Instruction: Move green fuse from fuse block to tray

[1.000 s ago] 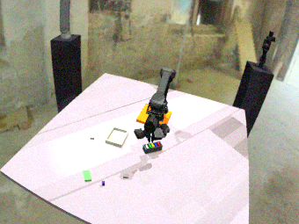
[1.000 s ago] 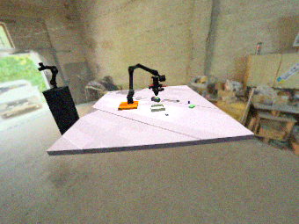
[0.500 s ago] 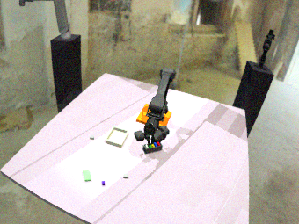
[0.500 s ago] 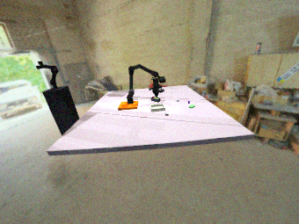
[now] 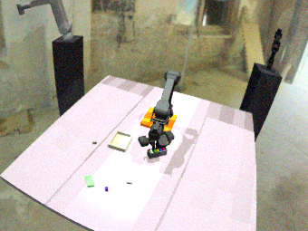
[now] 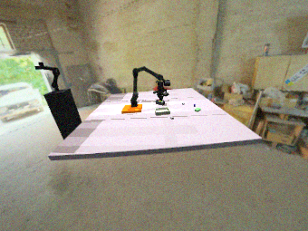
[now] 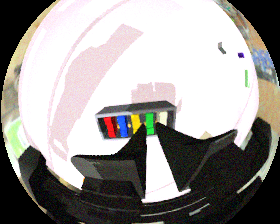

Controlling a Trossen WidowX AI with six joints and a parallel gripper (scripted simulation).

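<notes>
My gripper tip is now 20 mm above the green fuse. Round my gripper tip: beige tray: 50 mm behind, 200 mm to the right, 40 mm below.
</notes>
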